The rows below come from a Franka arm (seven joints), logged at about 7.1 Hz.
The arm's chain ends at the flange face. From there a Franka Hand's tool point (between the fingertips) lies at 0.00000 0.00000 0.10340 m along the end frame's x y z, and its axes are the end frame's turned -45 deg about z.
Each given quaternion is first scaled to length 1.
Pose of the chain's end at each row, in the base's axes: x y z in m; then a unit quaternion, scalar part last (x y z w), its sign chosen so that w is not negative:
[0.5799, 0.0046, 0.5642, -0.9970, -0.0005, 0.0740, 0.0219]
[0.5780, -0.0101, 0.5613, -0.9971, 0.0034, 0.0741, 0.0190]
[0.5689, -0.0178, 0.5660, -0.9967, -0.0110, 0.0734, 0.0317]
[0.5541, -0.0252, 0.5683, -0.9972, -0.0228, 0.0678, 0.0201]
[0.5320, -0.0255, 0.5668, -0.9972, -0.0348, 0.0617, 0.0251]
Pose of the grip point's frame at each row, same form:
[0.5646, 0.0091, 0.4620, -0.9209, -0.3820, 0.0600, 0.0486]
[0.5627, -0.0061, 0.4591, -0.9225, -0.3784, 0.0612, 0.0459]
[0.5537, -0.0114, 0.4639, -0.9167, -0.3916, 0.0557, 0.0574]
[0.5400, -0.0214, 0.4659, -0.9126, -0.4027, 0.0549, 0.0445]
[0.5191, -0.0208, 0.4643, -0.9079, -0.4138, 0.0474, 0.0468]

